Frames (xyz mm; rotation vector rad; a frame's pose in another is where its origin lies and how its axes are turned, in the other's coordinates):
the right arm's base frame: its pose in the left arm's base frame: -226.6 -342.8 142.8 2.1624 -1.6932 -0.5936
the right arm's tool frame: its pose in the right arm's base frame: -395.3 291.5 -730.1 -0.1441 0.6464 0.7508
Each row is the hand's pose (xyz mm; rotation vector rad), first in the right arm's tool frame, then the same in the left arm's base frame.
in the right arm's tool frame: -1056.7 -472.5 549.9 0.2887 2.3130 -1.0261
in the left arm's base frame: -48.0 146.6 -300.8 0.9147 0.8447 0.7955
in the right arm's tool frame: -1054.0 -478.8 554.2 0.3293 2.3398 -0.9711
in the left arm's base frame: -45.7 139.3 -303.5 0.8917 0.8393 0.8512
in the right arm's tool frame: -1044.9 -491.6 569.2 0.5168 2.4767 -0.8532
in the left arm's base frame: -45.0 118.6 -310.0 0.8194 0.9201 1.0450
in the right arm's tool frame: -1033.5 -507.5 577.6 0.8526 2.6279 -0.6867
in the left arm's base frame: -38.1 98.6 -312.1 0.7389 1.0460 1.3416
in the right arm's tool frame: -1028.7 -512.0 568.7 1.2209 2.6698 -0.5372
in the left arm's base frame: -29.6 98.2 -305.1 0.7121 1.1387 1.6291
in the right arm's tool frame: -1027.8 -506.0 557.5 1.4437 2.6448 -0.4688
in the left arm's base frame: -27.8 106.8 -295.8 0.7248 1.1829 1.7898
